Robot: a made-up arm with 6 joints.
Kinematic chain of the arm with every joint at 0, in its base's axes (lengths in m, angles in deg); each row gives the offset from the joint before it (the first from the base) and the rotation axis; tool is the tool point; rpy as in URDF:
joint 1: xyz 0 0 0.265 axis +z
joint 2: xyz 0 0 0 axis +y
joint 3: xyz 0.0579 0 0.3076 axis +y
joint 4: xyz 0.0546 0 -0.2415 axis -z
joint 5: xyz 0 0 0 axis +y
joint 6: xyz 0.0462 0 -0.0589 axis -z
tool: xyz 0 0 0 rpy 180 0 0
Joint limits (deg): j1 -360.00..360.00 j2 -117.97..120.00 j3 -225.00..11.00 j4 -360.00..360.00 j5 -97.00..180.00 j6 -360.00..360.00
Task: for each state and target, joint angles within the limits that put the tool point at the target. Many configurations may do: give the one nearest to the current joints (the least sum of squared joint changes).
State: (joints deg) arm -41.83 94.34 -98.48 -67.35 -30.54 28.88
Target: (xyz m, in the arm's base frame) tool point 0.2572 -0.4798 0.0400
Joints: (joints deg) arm -67.52 87.24 -121.79 -58.63 -19.81 28.88
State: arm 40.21 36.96 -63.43 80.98 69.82 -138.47
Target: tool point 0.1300 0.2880 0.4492
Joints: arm 56.86 -3.48 -53.15 78.47 79.59 -138.47
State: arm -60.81 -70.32 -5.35 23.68 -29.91 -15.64
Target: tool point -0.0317 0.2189 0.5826
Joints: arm -86.26 -93.26 -43.62 14.07 -34.49 -15.64
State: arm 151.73 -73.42 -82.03 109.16 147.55 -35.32
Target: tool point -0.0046 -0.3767 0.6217
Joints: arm 99.69 -76.93 -103.05 113.46 136.41 -35.32
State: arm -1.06 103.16 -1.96 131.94 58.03 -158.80
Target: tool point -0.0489 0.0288 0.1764
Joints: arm -5.94 115.83 5.41 129.29 62.14 -158.80
